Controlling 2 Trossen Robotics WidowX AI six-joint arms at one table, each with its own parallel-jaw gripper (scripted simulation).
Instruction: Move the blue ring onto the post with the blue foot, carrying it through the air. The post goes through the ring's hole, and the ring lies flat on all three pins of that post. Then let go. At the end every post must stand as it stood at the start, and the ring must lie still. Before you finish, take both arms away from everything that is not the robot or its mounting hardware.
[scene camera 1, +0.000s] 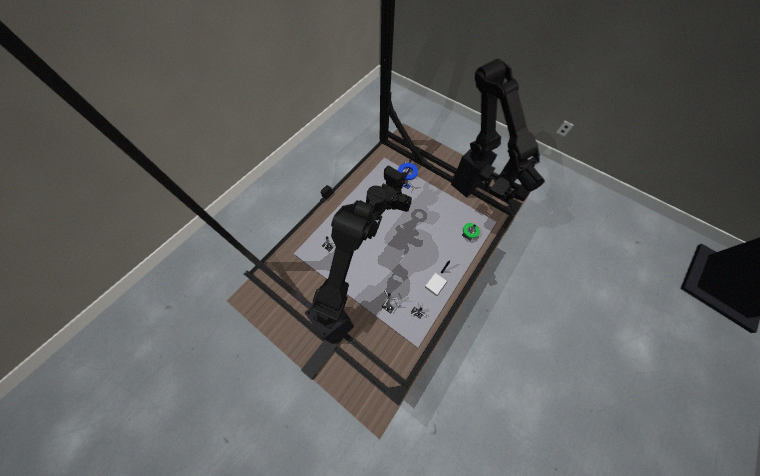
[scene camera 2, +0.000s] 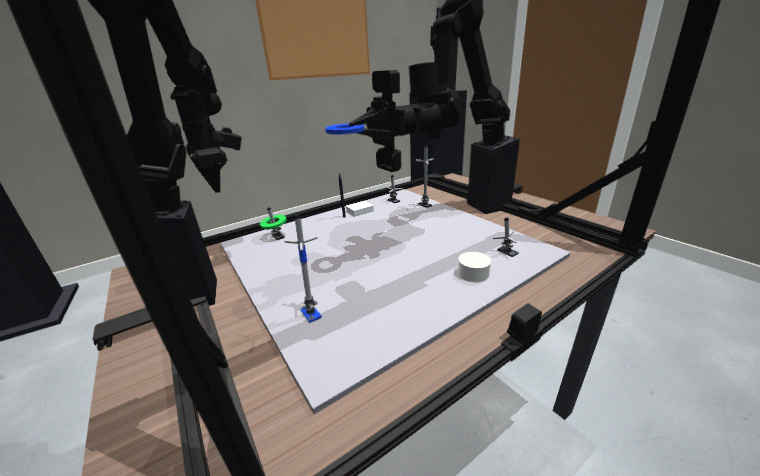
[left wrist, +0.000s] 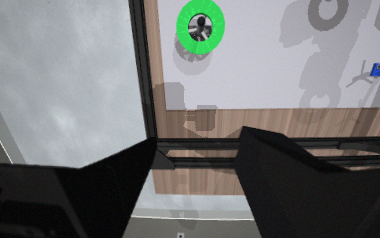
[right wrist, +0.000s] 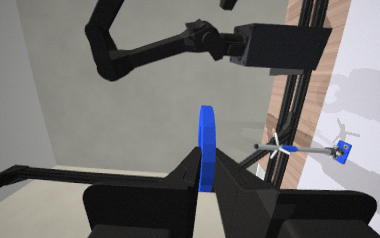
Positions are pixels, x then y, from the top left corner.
Scene:
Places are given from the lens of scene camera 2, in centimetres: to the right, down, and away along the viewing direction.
my left gripper (scene camera 2: 214, 188): -40, -12, 77
my right gripper (scene camera 2: 350, 127): -6, -20, 60
post with blue foot (scene camera 2: 311, 315): -12, 14, 59

